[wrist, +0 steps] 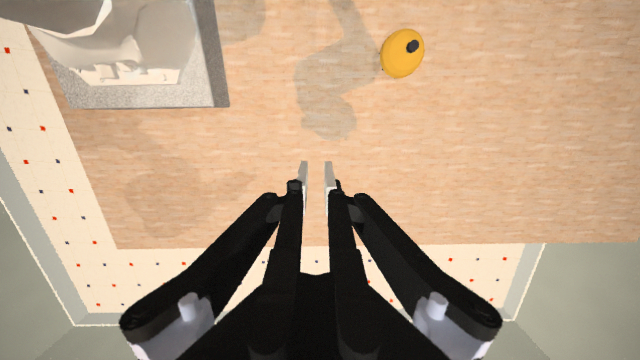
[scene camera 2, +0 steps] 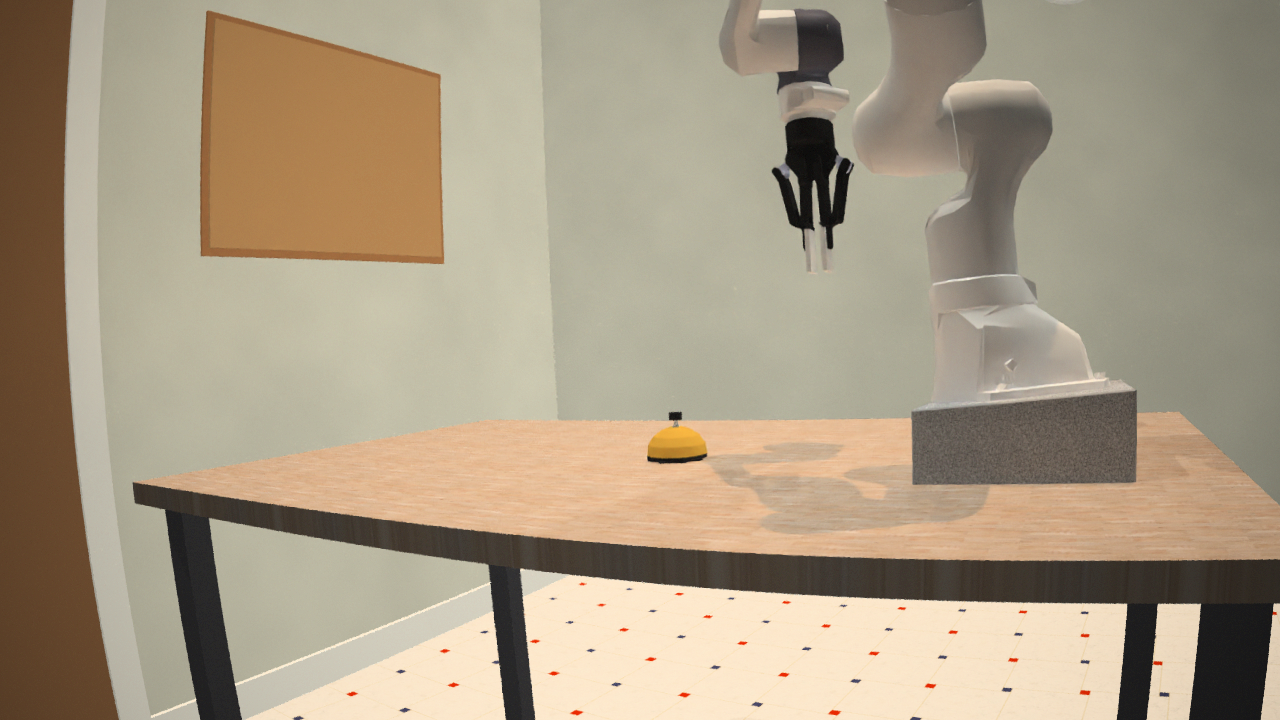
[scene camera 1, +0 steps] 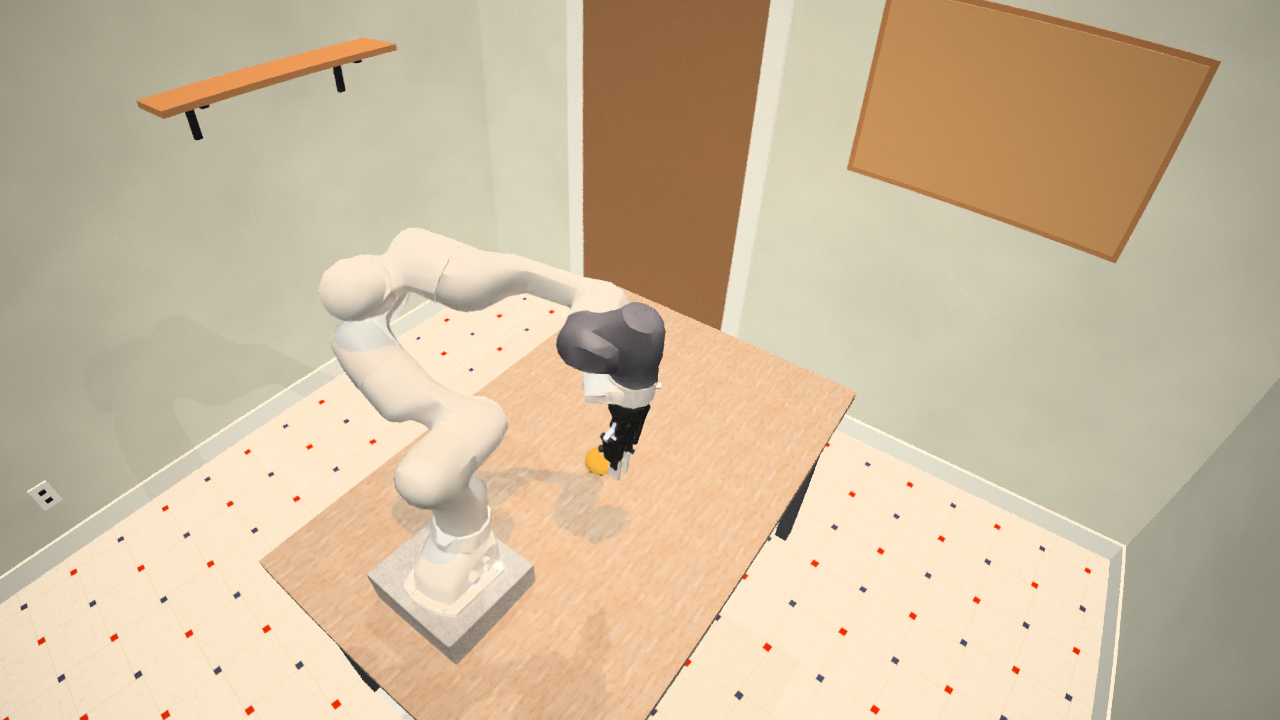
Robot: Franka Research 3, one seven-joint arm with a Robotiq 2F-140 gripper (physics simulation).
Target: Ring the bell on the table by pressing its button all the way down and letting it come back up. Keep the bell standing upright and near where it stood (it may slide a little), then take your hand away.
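The yellow dome bell (scene camera 1: 596,461) (scene camera 2: 676,444) (wrist: 400,57) stands upright on the wooden table (scene camera 1: 716,501) (scene camera 2: 358,483) (wrist: 475,175). Its black button (scene camera 2: 674,415) (wrist: 412,46) is up on a short stem, with no finger touching it. My gripper (scene camera 1: 619,471) (scene camera 2: 819,268) (wrist: 315,172) points down, high above the table. Its fingers are drawn together with a narrow gap and nothing between them. In scene camera 2 it hangs up and right of the bell. In the wrist view the bell lies beyond the fingertips, up and to the right. In scene camera 1 the gripper partly hides the bell.
The arm's grey base block (scene camera 1: 452,626) (scene camera 2: 1020,447) (wrist: 220,75) stands on the table, right of the bell in scene camera 2. The arm's shadow falls on the table beside the bell. Walls, a door (scene camera 1: 671,161), a wall shelf (scene camera 1: 268,73) and a board (scene camera 1: 1020,125) (scene camera 2: 322,147) surround the table.
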